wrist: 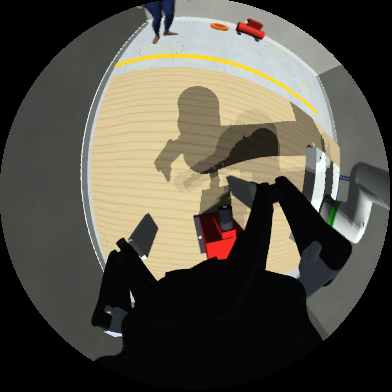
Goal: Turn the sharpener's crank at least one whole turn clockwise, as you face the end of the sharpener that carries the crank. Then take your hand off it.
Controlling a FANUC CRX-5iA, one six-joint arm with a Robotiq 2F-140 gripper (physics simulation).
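Frame: origin at the arm's base, x left, y back, z up, level; millimetres.
Seen in the pictures: gripper, fingertip midpoint: (189,203); arm's base, origin of the base link: (323,209).
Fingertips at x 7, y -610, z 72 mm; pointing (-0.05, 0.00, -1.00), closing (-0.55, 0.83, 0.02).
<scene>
Pixels of each thing's middle, then the offset from my fingertips to it. "spot": a spot on its surface instead. Level surfaces: height alone.
- red sharpener, surface spot: (219,248) spot: dx +74, dy +63, dz +5 mm
- crank's handle, surface spot: (226,218) spot: dx +11, dy +56, dz +16 mm
- grey plate, surface spot: (199,234) spot: dx +118, dy +48, dz -114 mm
- wooden table, its level: dz -122 mm
The red sharpener (219,248) stands on the wooden table below the middle of the wrist view, with its lower part hidden behind the black gripper body. A dark cylindrical knob, which looks like the crank's handle (226,218), sticks up at its upper right side. A grey plate (199,234) runs along its left side. My gripper (189,203) is wide open, with nothing between its fingers. In the view the knob lies between the two finger pads, nearer the right one. Whether the right finger touches the sharpener cannot be told.
The wooden table (130,115) carries shadows of the arm. A white and grey robot arm (357,220) and a pale mount (314,175) are at the right. Beyond the table are a yellow floor line (190,56), a person's legs (159,20), an orange ring (212,25) and a red machine (250,31).
</scene>
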